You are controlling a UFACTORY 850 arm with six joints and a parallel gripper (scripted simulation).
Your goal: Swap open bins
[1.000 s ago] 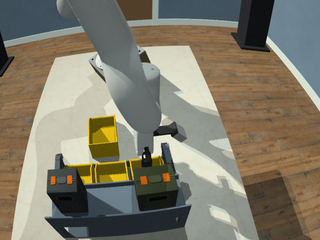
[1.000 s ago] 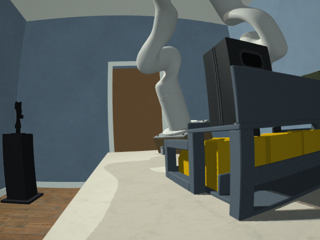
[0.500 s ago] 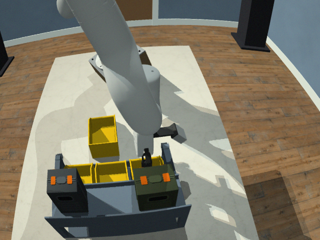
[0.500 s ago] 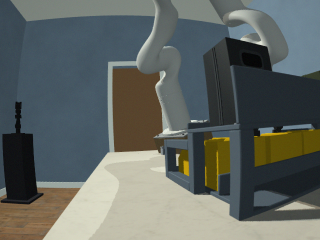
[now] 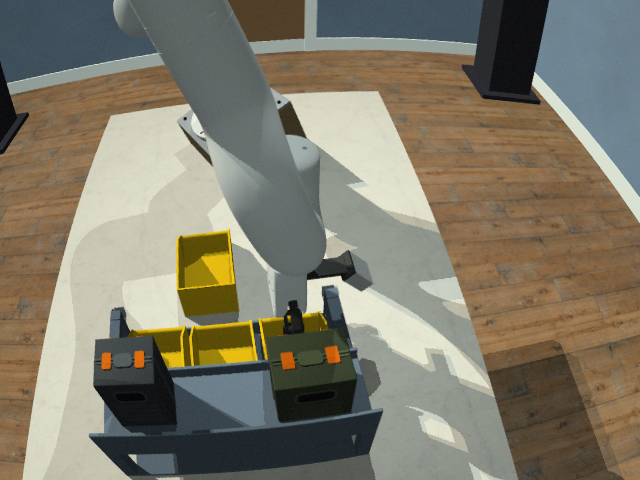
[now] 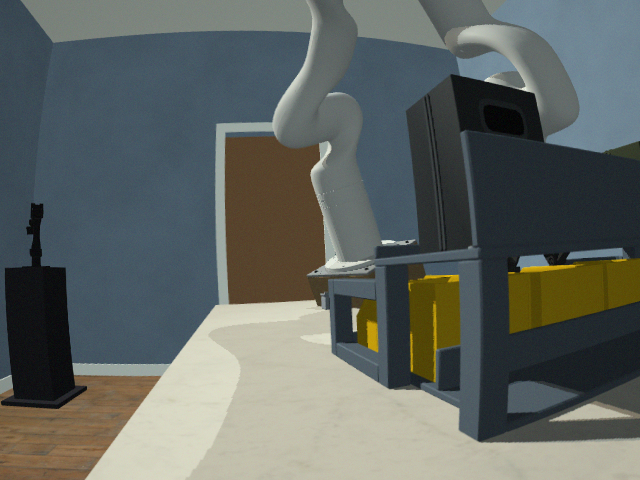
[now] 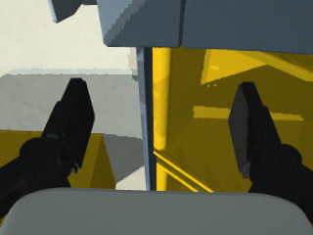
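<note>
The shelf lip lies 110 mm to the right of my hand and 40 mm below it. Also, from my hand: dark grey case (210 mm to the right, 200 mm ahead, 110 mm above); green case (180 mm ahead, 100 mm above, 20 mm to the left).
</note>
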